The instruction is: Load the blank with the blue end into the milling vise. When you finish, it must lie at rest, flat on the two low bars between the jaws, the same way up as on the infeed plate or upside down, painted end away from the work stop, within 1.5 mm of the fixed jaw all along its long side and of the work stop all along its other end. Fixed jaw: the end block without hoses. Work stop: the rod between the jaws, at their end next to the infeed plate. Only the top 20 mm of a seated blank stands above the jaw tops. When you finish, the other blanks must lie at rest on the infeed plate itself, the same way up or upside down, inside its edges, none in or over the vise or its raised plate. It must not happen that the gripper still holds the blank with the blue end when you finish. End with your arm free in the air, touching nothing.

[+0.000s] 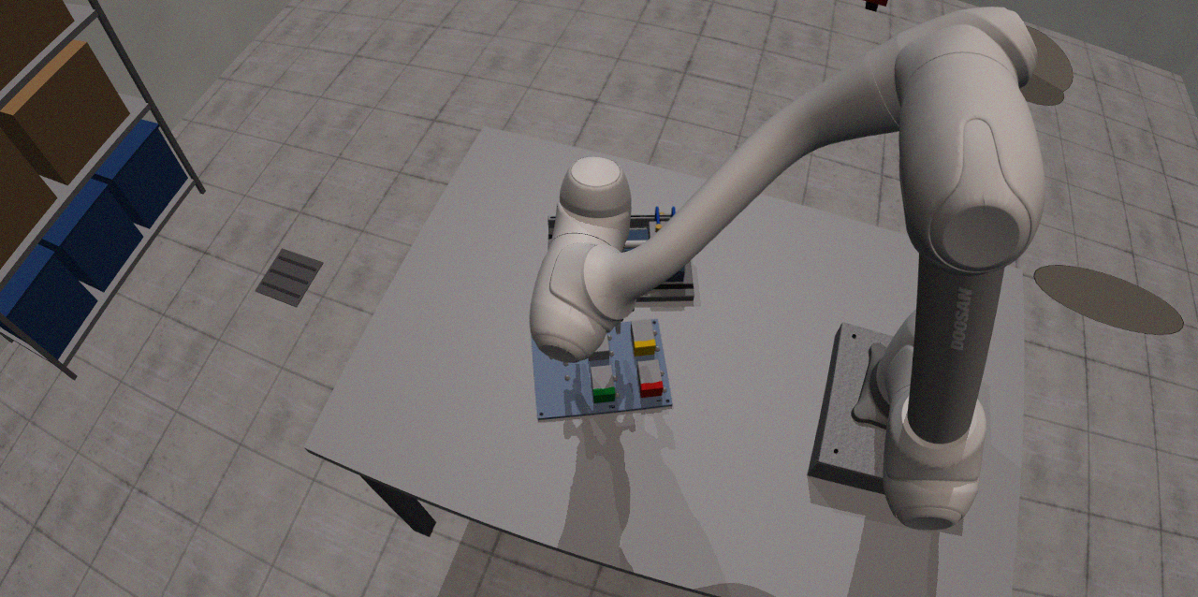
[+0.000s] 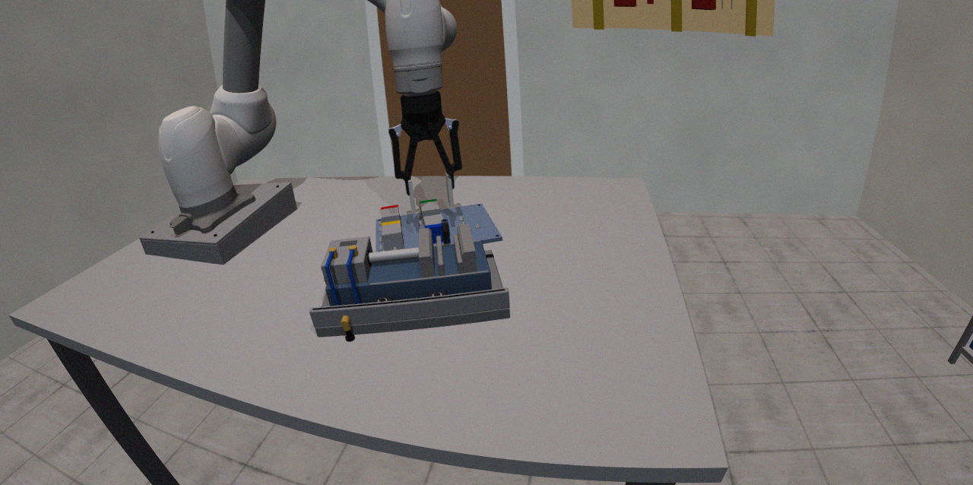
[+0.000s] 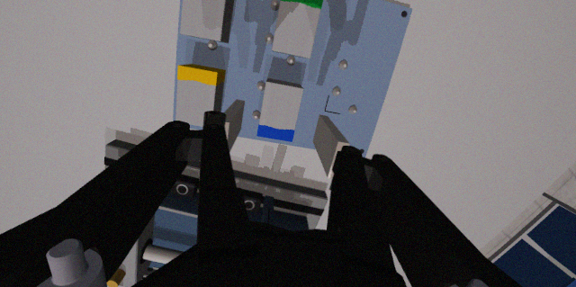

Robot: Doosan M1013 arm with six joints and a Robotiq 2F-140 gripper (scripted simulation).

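The blue-ended blank lies 8 cm below my hand. From my hand the other things lie so: light-blue infeed plate (10 cm below, 4 cm to the left, 2 cm behind); then green-ended blank (8 cm to the left, 8 cm below, 5 cm behind); then yellow-ended blank (8 cm below, 8 cm behind, 5 cm to the right).
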